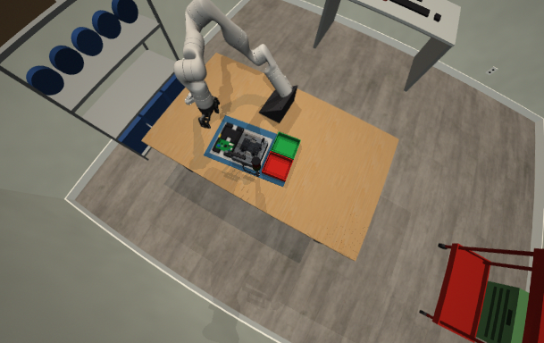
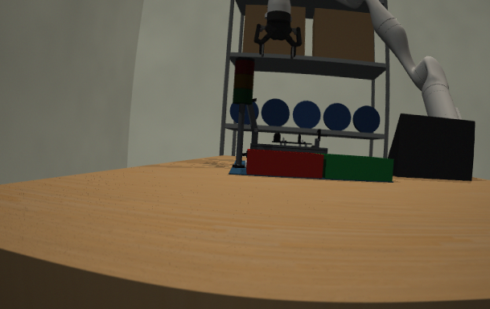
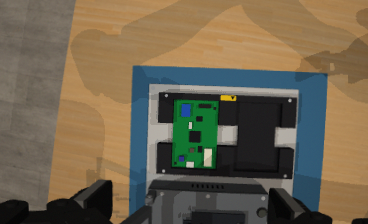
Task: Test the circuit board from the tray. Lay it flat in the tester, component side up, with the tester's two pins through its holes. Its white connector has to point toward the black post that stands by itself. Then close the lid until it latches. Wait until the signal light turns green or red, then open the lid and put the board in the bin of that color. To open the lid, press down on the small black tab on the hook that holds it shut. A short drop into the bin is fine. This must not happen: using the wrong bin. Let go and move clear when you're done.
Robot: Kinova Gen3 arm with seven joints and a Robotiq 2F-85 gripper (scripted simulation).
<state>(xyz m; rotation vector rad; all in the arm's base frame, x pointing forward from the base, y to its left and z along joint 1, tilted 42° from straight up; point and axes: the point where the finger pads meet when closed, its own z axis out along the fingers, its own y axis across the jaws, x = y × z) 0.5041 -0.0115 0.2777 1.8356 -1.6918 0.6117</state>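
Right now the green circuit board is 31 cm below my hand. Also, from my hand: tester lid: 7 cm ahead, 18 cm to the left, 15 cm below; red bin: 3 cm behind, 37 cm to the left, 32 cm below; green bin: 18 cm behind, 35 cm to the left, 32 cm below.
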